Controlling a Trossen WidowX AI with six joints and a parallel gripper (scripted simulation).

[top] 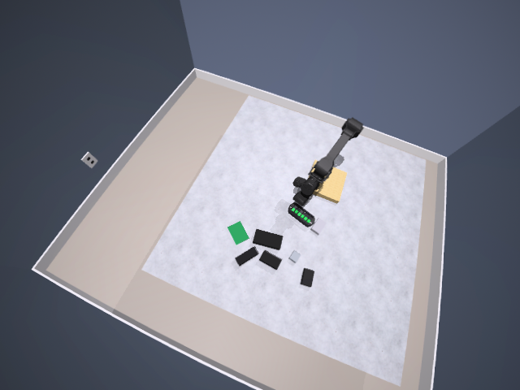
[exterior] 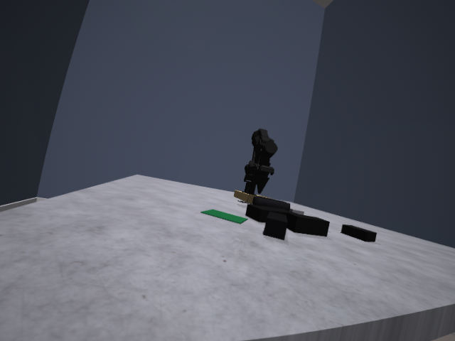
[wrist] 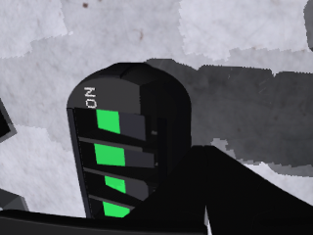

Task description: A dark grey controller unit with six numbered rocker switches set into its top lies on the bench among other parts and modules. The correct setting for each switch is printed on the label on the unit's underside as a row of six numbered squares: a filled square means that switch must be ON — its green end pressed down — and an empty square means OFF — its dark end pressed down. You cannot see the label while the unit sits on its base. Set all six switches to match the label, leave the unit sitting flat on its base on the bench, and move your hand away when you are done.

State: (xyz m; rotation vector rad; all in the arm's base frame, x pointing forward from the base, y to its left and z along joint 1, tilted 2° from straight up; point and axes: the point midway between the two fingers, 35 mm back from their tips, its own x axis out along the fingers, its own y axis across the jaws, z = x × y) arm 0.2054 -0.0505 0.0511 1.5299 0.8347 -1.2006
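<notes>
My gripper tip is 80 mm short of the light grey block, 140 mm to the right of it and 50 mm above it. Also, from my gripper tip: small grey cube (280 mm ahead, 80 mm to the left, 50 mm below); then flat green plate (280 mm ahead, 240 mm to the right, 60 mm below).
</notes>
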